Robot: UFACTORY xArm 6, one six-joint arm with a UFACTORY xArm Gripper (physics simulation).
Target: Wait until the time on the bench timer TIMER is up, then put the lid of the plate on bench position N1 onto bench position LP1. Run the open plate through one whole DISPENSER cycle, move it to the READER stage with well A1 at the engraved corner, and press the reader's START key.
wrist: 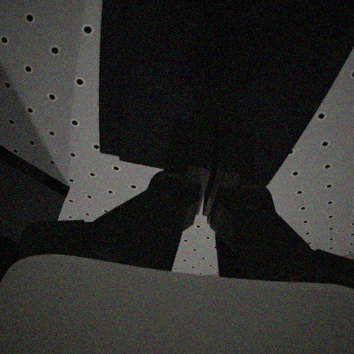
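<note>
My gripper [210,119] is shut with nothing between its fingers; the two dark fingers meet near the middle of the wrist view. A large, nearly black box-shaped thing [170,85] fills the upper middle, directly beyond the fingertips. Its lower edge runs behind the fingers, so whether they touch it cannot be told. It is too dark to tell which device it is, and no key or marking on it can be made out. The plate, its lid, the timer and positions N1 and LP1 cannot be made out in this view.
The grey bench top [62,117] with rows of small holes shows to the left, to the right and between the fingers. A darker shadow lies on it at the left. A black bar [35,170] crosses the left edge. The gripper's pale rounded housing covers the bottom.
</note>
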